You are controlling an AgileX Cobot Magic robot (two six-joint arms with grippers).
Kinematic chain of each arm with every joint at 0, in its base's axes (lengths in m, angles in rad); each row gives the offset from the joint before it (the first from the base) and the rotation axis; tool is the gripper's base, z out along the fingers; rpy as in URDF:
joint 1: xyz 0 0 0.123 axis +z
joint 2: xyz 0 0 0 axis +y
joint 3: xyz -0.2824 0 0.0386 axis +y
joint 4: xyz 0.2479 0 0.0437 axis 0.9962 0 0.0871
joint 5: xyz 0 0 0 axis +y
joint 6: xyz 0.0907 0 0.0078 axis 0.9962 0 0.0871
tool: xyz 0 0 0 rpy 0 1.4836 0
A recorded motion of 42 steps. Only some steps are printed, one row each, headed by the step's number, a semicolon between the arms.
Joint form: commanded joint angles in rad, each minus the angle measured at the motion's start. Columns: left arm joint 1, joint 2, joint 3, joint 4, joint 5, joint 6; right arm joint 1, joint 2, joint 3, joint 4, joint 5, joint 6.
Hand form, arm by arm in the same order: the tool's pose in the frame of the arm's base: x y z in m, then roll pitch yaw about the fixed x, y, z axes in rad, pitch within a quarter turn. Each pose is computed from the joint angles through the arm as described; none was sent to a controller.
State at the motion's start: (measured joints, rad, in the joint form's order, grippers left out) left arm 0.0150 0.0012 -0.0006 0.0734 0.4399 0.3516; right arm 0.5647 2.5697 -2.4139 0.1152 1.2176 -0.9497
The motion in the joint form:
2: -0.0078 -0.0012 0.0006 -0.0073 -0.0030 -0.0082; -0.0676 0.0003 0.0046 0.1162 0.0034 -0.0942
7: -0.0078 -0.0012 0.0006 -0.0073 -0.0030 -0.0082; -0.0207 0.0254 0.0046 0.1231 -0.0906 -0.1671
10: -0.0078 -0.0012 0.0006 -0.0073 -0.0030 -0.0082; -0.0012 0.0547 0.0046 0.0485 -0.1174 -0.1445
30: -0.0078 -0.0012 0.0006 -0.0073 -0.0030 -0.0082; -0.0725 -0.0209 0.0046 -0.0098 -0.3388 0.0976
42: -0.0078 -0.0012 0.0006 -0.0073 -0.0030 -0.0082; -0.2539 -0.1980 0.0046 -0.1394 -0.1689 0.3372
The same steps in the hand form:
2: 0.0510 0.0029 0.1741 2.3063 1.0365 2.2694; 0.4609 0.2724 0.1614 -3.0217 0.3366 -1.6295
7: 0.0510 0.0029 0.1741 2.3063 1.0365 2.2694; 0.4554 0.2981 0.1505 -2.9367 0.3621 -1.5083
10: 0.0510 0.0029 0.1741 2.3063 1.0365 2.2694; 0.4551 0.3032 0.1342 -2.9102 0.2995 -1.4979
30: 0.0510 0.0029 0.1741 2.3063 1.0365 2.2694; 0.4915 0.2719 0.1848 -2.6998 0.4890 -1.7257
42: 0.0510 0.0029 0.1741 2.3063 1.0365 2.2694; 0.5056 0.1604 0.2721 -2.7114 0.4998 -2.1018

